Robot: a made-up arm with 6 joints. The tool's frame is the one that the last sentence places.
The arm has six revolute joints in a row. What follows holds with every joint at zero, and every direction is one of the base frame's.
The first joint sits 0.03 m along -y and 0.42 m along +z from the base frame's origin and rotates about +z.
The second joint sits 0.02 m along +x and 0.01 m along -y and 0.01 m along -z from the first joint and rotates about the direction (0, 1, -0.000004).
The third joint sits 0.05 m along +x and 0.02 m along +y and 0.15 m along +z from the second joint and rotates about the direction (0, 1, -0.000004).
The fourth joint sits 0.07 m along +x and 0.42 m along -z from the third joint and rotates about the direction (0, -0.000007, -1).
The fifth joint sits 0.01 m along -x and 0.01 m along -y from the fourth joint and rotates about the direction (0, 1, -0.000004).
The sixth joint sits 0.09 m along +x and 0.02 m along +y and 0.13 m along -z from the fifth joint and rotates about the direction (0, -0.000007, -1).
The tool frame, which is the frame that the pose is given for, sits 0.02 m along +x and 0.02 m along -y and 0.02 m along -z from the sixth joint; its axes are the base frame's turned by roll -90, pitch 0 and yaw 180 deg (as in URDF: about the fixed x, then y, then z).
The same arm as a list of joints. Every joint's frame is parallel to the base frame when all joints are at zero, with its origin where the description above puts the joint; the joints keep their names.
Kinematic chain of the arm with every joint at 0, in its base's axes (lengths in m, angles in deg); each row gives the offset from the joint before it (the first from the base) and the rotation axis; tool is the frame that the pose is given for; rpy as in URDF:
joint 1: xyz 0 -0.03 0.42 axis +z
joint 2: xyz 0.02 -0.01 -0.01 axis +y
joint 3: xyz 0.05 0.02 0.15 axis +y
joint 4: xyz 0.07 0 -0.42 axis -z
joint 5: xyz -0.01 -0.01 0 axis +y
joint 6: xyz 0.09 0.02 -0.13 axis -z
tool: xyz 0.02 -0.02 -0.02 rpy -90 0 180

